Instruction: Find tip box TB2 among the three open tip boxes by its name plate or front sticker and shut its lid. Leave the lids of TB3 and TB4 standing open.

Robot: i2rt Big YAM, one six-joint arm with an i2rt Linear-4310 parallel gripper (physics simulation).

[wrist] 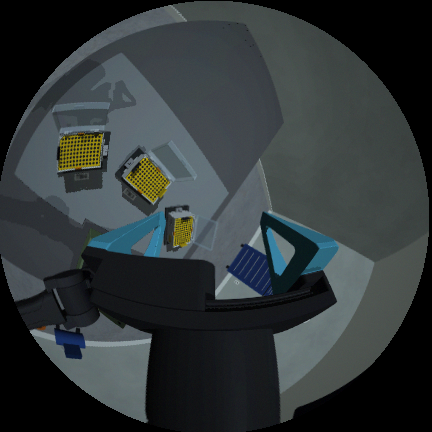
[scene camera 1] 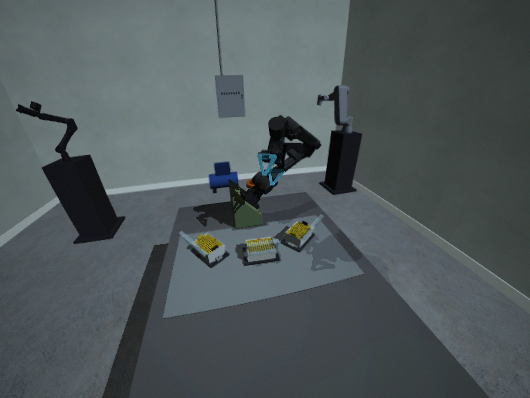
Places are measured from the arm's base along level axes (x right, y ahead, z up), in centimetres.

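Pixels of known places: gripper, fingertip midpoint: [wrist: 212, 216] [scene camera 1: 268, 181]; arm's base, origin of the base link: [scene camera 1: 248, 200].
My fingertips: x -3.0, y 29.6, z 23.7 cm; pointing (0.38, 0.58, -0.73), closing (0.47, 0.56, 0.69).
Ahead of a thing's pixels: the offset from my fingertips to its top centre. "*": to the spot under its first point. Level surfaces: height alone.
Three open tip boxes with yellow tips stand on a pale mat @(dz -35.2 cm) [scene camera 1: 225, 292] [wrist: 145, 122]: the scene view's left box @(dx +26.6, dy -6.1, dz -27.7 cm) [scene camera 1: 209, 247] [wrist: 183, 230], middle box @(* dx +5.7, dy +8.5, dz -24.6 cm) [scene camera 1: 260, 249] [wrist: 147, 179] and right box @(dx -16.6, dy -4.0, dz -27.7 cm) [scene camera 1: 300, 234] [wrist: 80, 151]. The left box's clear lid @(dx +32.0, dy -2.3, dz -19.8 cm) [scene camera 1: 189, 241] [wrist: 206, 233], the middle box's lid @(* dx +4.7, dy +8.4, dz -24.7 cm) [wrist: 173, 161] and the right box's lid @(dx -20.5, dy +1.3, dz -19.8 cm) [scene camera 1: 315, 224] [wrist: 81, 116] stand open. The plates and stickers are too small to read, so I cannot tell which box is TB2. My gripper [scene camera 1: 268, 179] [wrist: 212, 216] is open and empty, raised behind and above the boxes.
A green angled bracket [scene camera 1: 247, 215] stands behind the boxes at the arm's base. A blue machine [scene camera 1: 223, 179] [wrist: 70, 340] is behind it. Black pedestals [scene camera 1: 82, 197] [scene camera 1: 343, 160] with other arms stand left and right of the dark table @(dz -35.5 cm) [scene camera 1: 300, 345]. A wall cabinet [scene camera 1: 230, 102] hangs behind.
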